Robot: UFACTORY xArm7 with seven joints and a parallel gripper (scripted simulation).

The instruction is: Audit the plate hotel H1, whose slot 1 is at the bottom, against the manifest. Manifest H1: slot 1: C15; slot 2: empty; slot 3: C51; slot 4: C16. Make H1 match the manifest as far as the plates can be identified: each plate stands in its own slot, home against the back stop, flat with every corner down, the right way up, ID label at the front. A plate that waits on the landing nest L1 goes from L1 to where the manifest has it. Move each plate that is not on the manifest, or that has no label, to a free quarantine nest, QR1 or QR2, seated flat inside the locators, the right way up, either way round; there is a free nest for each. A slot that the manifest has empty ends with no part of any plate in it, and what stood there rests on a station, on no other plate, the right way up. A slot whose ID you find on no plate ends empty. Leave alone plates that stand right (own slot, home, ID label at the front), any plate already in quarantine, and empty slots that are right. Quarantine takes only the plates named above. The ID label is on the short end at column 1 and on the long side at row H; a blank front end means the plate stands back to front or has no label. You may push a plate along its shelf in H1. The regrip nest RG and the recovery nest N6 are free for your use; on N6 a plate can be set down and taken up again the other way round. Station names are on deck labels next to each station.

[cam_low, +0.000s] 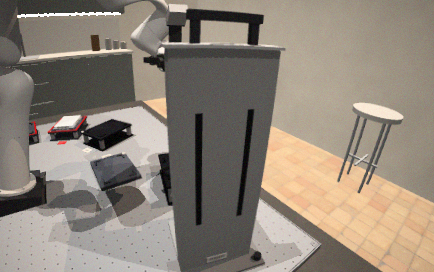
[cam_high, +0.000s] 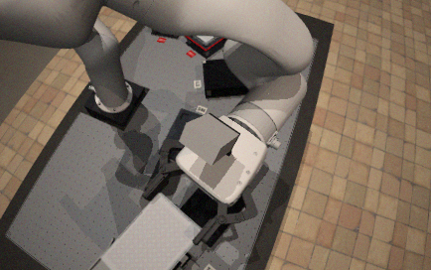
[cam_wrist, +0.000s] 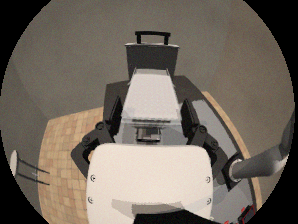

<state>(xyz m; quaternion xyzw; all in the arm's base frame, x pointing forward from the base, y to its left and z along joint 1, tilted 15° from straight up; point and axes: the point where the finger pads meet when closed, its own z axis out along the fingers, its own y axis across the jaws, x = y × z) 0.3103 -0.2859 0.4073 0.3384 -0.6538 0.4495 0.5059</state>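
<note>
My gripper is now 50 mm to the left of the white plate, 20 mm past it and 20 mm above it. From my hand the other things lie so: H1 deck label 340 mm below, 100 mm to the right, 70 mm ahead; tall grey tower 190 mm to the right, 150 mm below, 70 mm behind.
</note>
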